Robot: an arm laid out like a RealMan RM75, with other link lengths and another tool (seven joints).
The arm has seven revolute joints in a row. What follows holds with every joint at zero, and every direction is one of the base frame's. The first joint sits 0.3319 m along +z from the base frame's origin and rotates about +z. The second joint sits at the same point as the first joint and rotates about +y. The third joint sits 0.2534 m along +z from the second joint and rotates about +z. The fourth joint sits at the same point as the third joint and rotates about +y. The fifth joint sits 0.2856 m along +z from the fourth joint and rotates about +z. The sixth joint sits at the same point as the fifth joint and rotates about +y. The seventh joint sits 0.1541 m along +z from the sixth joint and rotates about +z. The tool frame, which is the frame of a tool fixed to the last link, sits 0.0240 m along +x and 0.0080 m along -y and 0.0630 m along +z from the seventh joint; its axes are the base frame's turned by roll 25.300, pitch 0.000 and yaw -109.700 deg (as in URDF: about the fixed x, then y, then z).
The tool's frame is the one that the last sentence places.
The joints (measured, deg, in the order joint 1, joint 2, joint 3, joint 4, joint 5, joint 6, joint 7), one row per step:
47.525 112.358 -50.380 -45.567 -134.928 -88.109 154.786
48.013 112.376 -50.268 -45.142 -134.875 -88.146 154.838
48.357 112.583 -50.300 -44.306 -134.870 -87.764 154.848
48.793 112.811 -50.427 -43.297 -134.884 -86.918 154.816
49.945 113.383 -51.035 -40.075 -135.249 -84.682 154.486
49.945 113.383 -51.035 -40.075 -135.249 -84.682 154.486
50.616 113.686 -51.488 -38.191 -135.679 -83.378 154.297
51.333 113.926 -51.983 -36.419 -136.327 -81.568 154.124
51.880 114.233 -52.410 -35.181 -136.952 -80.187 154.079
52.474 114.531 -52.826 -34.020 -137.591 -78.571 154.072
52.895 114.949 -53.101 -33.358 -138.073 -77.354 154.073
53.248 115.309 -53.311 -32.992 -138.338 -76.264 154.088
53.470 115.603 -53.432 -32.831 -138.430 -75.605 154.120
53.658 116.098 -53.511 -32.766 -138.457 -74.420 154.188
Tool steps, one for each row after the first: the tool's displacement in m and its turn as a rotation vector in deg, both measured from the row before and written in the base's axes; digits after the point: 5 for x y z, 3 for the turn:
-0.00302 0.00068 -0.00150 -0.255 0.246 0.099
-0.00074 -0.00042 -0.00486 -0.357 0.237 -0.242
-0.00066 0.00086 -0.00574 -0.097 0.113 -0.193
0.00157 -0.00050 -0.01748 -0.851 -0.250 -0.584
0.00000 0.00000 0.00000 0.000 0.000 0.000
0.00202 -0.00098 -0.01001 -0.582 -0.507 -0.304
0.00281 0.00118 -0.00879 -0.030 -0.942 -0.139
0.00193 0.00037 -0.00734 -0.092 -0.836 -0.058
0.00158 0.00160 -0.00679 0.203 -0.918 0.052
0.00003 0.00098 -0.00596 0.165 -0.579 0.169
-0.00113 0.00184 -0.00440 0.367 -0.361 0.268
-0.00151 0.00104 -0.00315 0.221 -0.103 0.189
-0.00224 0.00234 -0.00439 0.680 0.018 0.213

